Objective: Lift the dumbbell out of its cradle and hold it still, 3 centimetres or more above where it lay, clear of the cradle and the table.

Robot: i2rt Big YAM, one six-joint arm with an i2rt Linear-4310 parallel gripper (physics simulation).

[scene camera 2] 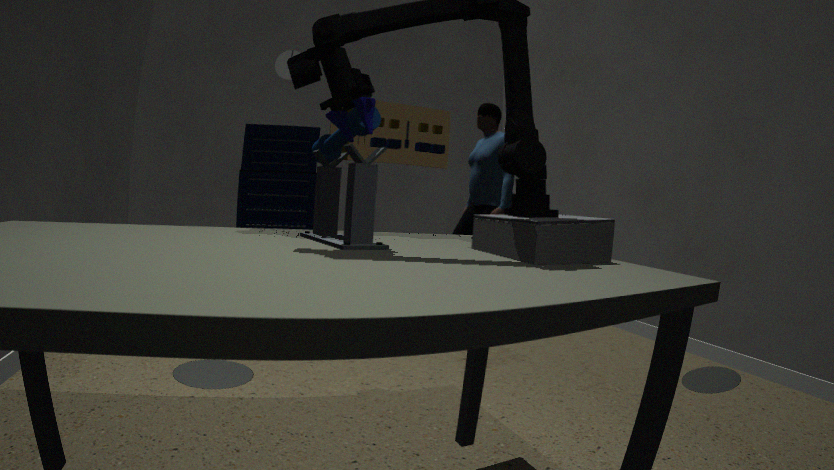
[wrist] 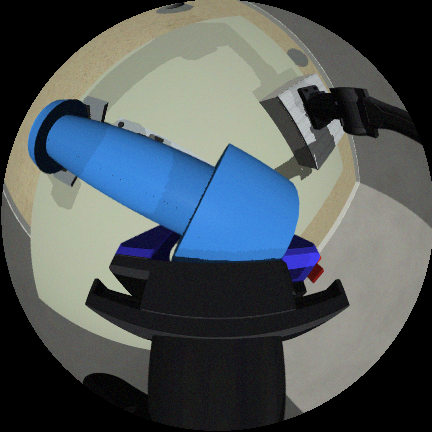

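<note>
The blue dumbbell slants above the grey two-post cradle. In the scene view its right-hand head is raised above the front fork. Its left-hand head is lower, at the rear fork; whether it touches that fork I cannot tell. My gripper is shut on the raised end of the dumbbell, with a blue finger on either side of the head in the wrist view. The head hides the inner faces of the fingers. The cradle stands upright on the table.
The arm's box-shaped pedestal stands on the table to the right of the cradle. Behind the table are a dark blue cabinet, a yellow board and a person in a blue top.
</note>
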